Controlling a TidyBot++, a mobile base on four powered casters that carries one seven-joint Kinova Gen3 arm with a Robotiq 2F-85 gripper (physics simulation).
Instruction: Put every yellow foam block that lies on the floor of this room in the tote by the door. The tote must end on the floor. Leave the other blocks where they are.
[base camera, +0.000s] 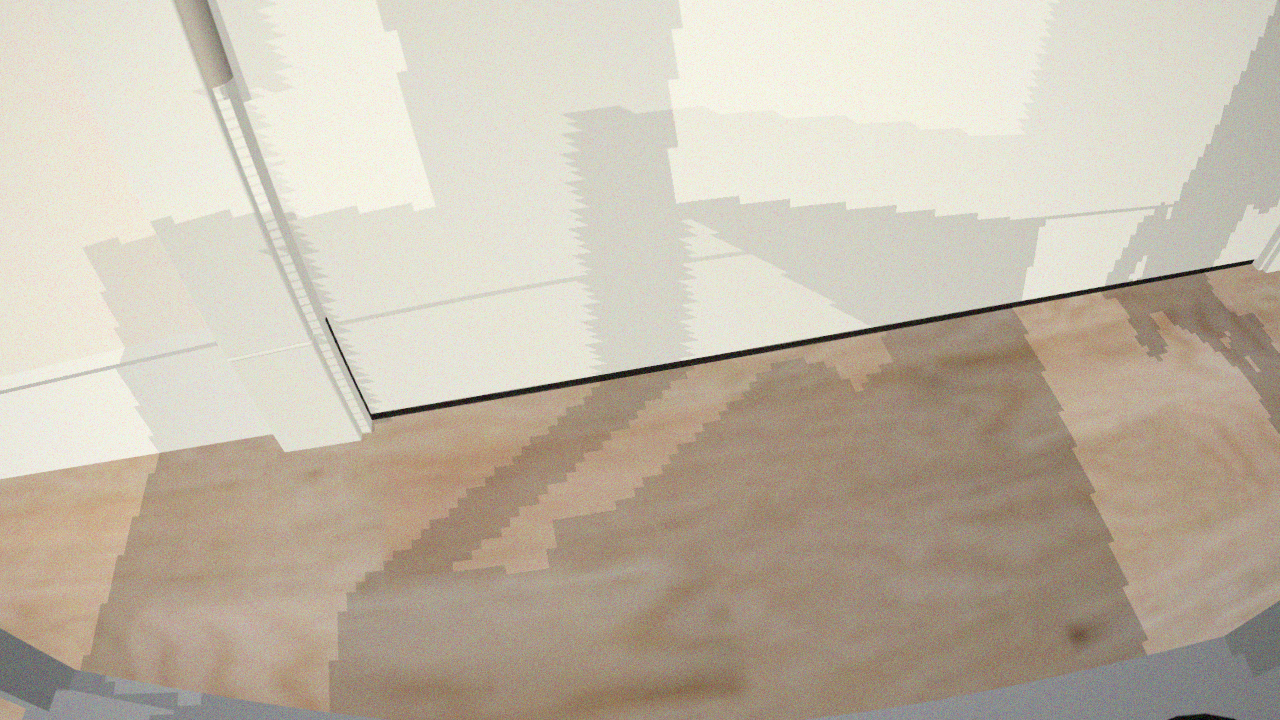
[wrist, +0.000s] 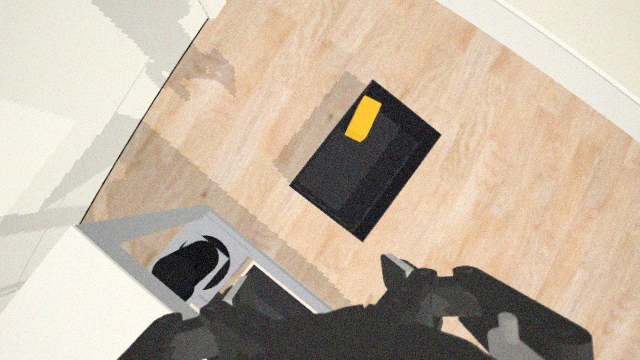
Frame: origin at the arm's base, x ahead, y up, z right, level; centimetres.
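Seen in the pictures: gripper, fingertip midpoint: (wrist: 319, 279).
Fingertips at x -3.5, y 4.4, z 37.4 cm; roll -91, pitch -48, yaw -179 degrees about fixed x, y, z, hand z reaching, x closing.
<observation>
Pixels of each thing's middle, then the offset from my fingertips to it. Level surfaces: height alone.
- black tote, body centre: (wrist: 362, 161) dx -1.7, dy -39.0, dz +17.4 cm
- yellow foam block, body centre: (wrist: 362, 119) dx +4.9, dy -40.7, dz +25.8 cm
- wooden floor, surface height: dy -44.0 cm
A black tote (wrist: 327, 200) stands on the floor in the middle of the wrist view. A yellow foam block (wrist: 362, 119) lies inside it, near its upper left corner. My gripper (wrist: 319, 279) is open and empty at the bottom of the wrist view, with its fingers spread wide above and short of the tote. Neither the tote nor a block shows in the base camera view.
A white door-like panel (base camera: 501, 340) with a dark gap along its foot meets the wooden floor (base camera: 805, 501) (wrist: 500, 200). A white wall base (wrist: 565, 85) runs along the upper right. My grey base (wrist: 145, 222) shows at the lower left of the wrist view.
</observation>
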